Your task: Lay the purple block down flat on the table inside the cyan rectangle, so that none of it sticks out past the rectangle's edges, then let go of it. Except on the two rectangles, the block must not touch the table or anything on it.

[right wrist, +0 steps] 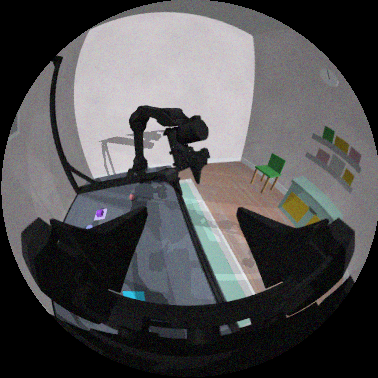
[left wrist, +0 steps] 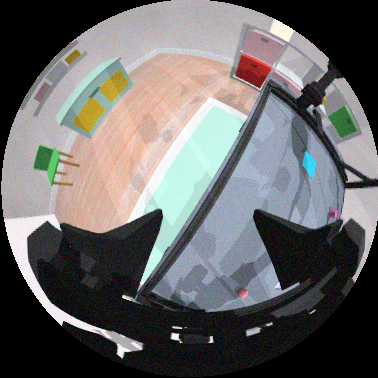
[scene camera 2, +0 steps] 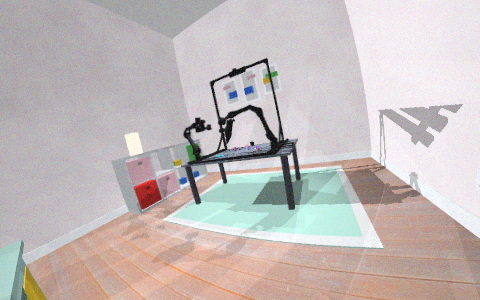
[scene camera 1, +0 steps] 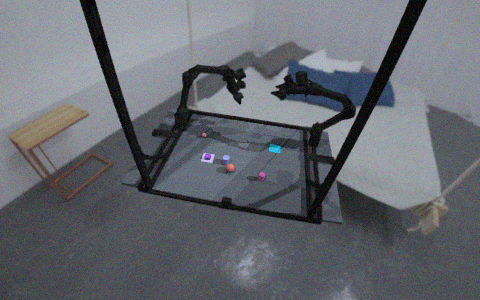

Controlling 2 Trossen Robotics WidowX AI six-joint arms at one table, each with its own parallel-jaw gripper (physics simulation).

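Where they show: left gripper, fingertip midpoint: (right wrist: 189, 188) (left wrist: 209, 213) (scene camera 2: 227, 143) (scene camera 1: 238, 100); right gripper, fingertip midpoint: (right wrist: 192, 211) (scene camera 2: 208, 129) (scene camera 1: 273, 89); left arm's base, link origin: (right wrist: 141, 176) (scene camera 2: 275, 147) (scene camera 1: 180, 126); right arm's base, link origin: (left wrist: 300, 104) (scene camera 2: 198, 158) (scene camera 1: 313, 143).
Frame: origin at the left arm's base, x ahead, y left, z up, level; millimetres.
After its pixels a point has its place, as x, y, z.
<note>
The purple block (scene camera 1: 207, 156) {103, -340, 0} (right wrist: 100, 213) {121, -330, -5} sits on a pale lilac rectangle (scene camera 1: 203, 160) {74, -349, -18} at the table's left in scene camera 1. In the left wrist view a finger hides the block. The cyan rectangle (scene camera 1: 274, 149) {540, -397, -18} (left wrist: 309, 165) {538, -391, -18} (right wrist: 134, 295) {531, -373, -18} lies bare toward the table's right in scene camera 1. My left gripper (scene camera 1: 241, 94) {425, 0, 134} (left wrist: 209, 213) {425, 0, 134} is open and empty, pointing down high above the table's far edge. My right gripper (scene camera 1: 276, 93) {584, -185, 300} (right wrist: 192, 211) {584, -185, 300} is open and empty, held high, pointing toward the left arm. Both are well away from the block.
A blue-violet cylinder (scene camera 1: 226, 159) {198, -419, 22} stands close right of the block, with a red-orange ball (scene camera 1: 230, 168) {197, -493, 22} in front of it. A small pink ball (scene camera 1: 204, 135) {134, -151, 6} (left wrist: 242, 293) {145, -134, 9} (right wrist: 132, 197) {149, -139, 2} lies behind the block. A magenta cylinder (scene camera 1: 261, 176) {343, -602, 19} (left wrist: 333, 214) {349, -575, 15} stands front right. Black frame bars surround the table.
</note>
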